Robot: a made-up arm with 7 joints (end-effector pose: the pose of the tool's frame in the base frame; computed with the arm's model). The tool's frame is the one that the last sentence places.
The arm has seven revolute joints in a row. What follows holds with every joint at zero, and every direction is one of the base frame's.
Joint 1 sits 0.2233 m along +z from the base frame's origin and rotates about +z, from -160 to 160 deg.
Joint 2 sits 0.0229 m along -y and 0.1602 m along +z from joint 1 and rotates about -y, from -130 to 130 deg.
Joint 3 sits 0.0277 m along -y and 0.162 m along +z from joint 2 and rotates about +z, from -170 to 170 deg.
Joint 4 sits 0.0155 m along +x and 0.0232 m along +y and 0.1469 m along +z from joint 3 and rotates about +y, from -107 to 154 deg.
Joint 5 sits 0.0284 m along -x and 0.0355 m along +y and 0.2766 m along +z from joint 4 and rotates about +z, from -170 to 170 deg.
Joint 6 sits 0.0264 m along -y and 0.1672 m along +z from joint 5 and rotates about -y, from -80 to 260 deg.
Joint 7 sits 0.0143 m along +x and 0.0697 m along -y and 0.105 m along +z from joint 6 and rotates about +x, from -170 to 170 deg.
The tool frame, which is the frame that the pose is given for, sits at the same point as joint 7; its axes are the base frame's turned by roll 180, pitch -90 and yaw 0 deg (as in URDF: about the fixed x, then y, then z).
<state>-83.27 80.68 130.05 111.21 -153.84 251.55 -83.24</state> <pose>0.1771 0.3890 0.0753 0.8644 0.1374 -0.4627 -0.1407</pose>
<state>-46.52 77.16 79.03 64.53 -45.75 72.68 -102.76</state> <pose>-0.1989 0.7037 0.5456 0.8446 -0.4024 0.3507 0.0423</pose>
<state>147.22 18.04 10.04 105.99 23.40 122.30 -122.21</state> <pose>-0.2460 0.2106 0.7766 0.3425 0.2518 -0.4159 -0.8040</pose>
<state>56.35 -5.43 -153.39 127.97 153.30 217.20 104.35</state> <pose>0.1772 -0.3484 0.5199 0.5433 -0.7728 0.1671 0.2823</pose>
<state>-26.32 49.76 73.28 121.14 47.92 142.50 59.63</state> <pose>0.1170 0.2243 0.5825 0.6474 -0.3761 0.1031 -0.6549</pose>
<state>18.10 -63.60 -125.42 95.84 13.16 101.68 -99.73</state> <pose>0.3065 -0.3123 0.8318 0.7987 0.3860 0.2337 -0.3979</pose>
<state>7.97 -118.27 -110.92 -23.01 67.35 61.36 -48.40</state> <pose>0.6680 0.2114 0.0087 0.2007 0.5802 0.7622 0.2053</pose>
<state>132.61 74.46 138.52 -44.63 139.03 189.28 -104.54</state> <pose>0.5697 -0.2028 0.5953 0.4768 0.2088 -0.6538 0.5492</pose>
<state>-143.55 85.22 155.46 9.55 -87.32 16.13 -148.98</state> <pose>0.6270 0.6134 0.4425 0.4799 -0.1512 0.5553 -0.6621</pose>
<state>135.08 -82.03 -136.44 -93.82 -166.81 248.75 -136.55</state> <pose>-0.2105 0.0587 0.0506 0.0109 0.1338 0.3954 0.9086</pose>
